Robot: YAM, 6 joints.
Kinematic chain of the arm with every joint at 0, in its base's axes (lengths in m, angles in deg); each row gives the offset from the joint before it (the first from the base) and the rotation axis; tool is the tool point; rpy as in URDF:
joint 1: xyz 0 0 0.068 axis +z
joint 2: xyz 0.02 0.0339 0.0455 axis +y
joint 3: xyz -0.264 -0.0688 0 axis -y
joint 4: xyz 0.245 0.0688 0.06 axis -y
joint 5: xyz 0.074 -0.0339 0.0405 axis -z
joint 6: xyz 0.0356 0 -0.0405 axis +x
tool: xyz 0 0 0 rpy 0 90 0
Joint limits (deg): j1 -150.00..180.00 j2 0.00..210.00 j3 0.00..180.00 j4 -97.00..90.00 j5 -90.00..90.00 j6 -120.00..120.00
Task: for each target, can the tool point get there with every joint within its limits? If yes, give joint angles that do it. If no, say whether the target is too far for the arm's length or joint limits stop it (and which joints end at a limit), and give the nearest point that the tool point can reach.
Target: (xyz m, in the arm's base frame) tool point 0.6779 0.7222 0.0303
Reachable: no: too far | nearest point 0.4404 0.4692 0.0600 | short by 0.348 m
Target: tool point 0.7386 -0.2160 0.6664
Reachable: no: too far | nearest point 0.5026 -0.1470 0.4850 | short by 0.306 m
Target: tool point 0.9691 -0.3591 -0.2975
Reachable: no: too far | nearest point 0.5626 -0.2085 -0.1217 | short by 0.468 m
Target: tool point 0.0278 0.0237 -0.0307
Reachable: yes | joints 67.73 177.66 35.88 -62.74 28.03 -85.16
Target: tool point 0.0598 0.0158 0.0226
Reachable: yes | joints -2.76 134.01 19.88 -47.64 -31.69 -26.53
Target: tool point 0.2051 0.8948 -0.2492
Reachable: no: too far | nearest point 0.1341 0.5851 -0.1209 | short by 0.343 m
